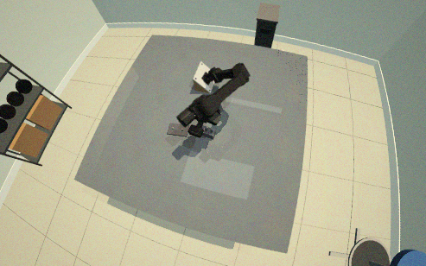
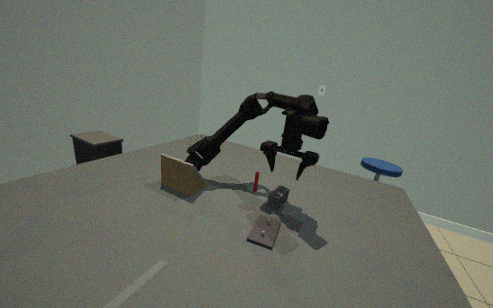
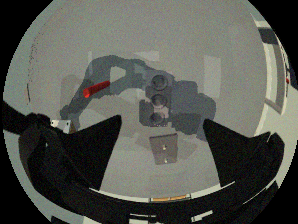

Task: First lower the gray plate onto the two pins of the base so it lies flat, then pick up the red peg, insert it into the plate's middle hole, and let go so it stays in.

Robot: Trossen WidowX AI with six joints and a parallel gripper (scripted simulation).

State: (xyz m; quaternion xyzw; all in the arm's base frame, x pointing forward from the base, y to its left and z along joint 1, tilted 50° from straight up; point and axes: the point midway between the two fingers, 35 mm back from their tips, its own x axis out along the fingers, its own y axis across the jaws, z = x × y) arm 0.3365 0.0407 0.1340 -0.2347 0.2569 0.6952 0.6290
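My gripper tip is now 8 cm above the gray plate. Round my gripper tip: red peg (11 cm behind, 7 cm below, 2 cm to the left).
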